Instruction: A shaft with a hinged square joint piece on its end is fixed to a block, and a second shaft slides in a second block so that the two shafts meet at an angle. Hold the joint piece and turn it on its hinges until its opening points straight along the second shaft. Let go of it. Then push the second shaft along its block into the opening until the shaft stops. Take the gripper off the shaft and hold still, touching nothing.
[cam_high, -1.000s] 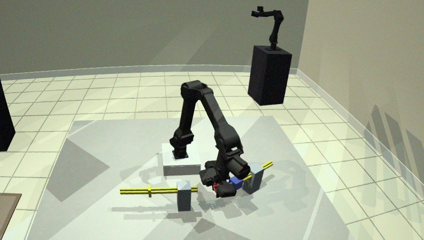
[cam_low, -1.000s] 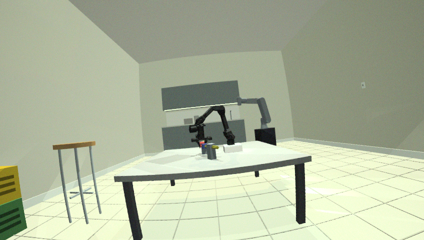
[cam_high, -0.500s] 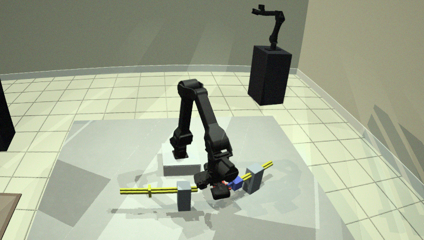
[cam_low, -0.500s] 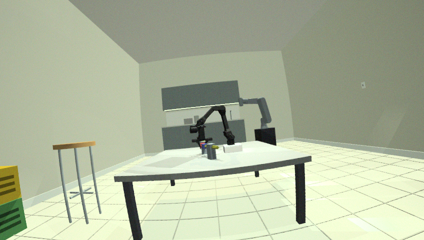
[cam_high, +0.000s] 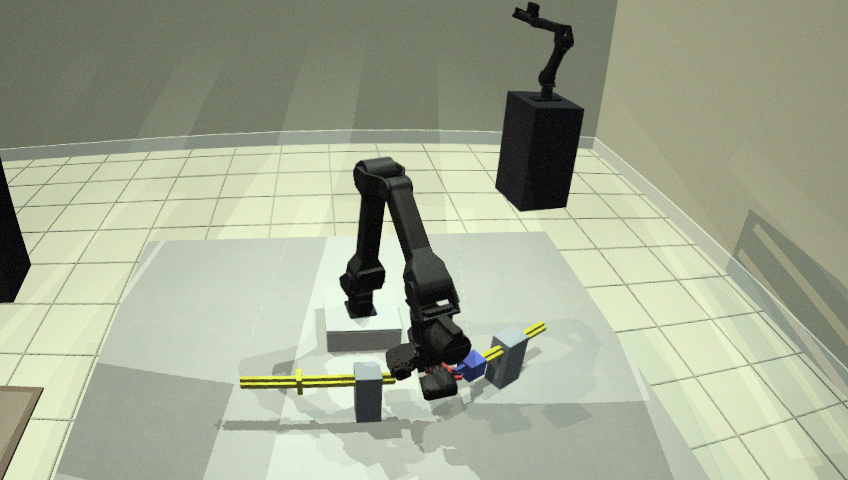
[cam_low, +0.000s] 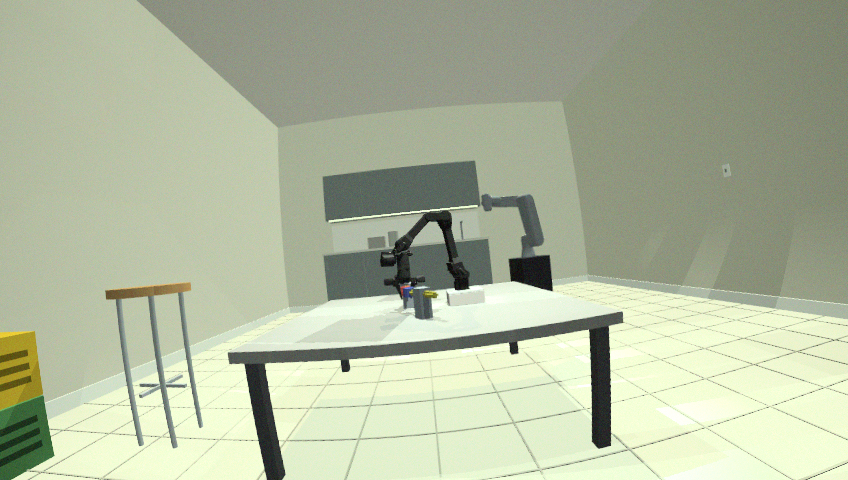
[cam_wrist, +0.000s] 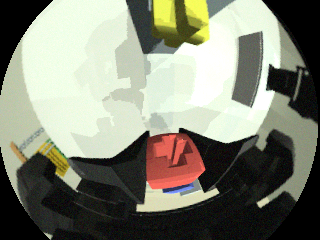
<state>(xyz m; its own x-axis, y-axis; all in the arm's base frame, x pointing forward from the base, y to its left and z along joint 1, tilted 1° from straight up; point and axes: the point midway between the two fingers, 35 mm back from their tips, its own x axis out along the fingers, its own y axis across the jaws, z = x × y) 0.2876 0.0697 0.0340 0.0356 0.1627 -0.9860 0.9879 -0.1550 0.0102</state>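
The red square joint piece is 10 mm to the left of my gripper tip and 40 mm above it.
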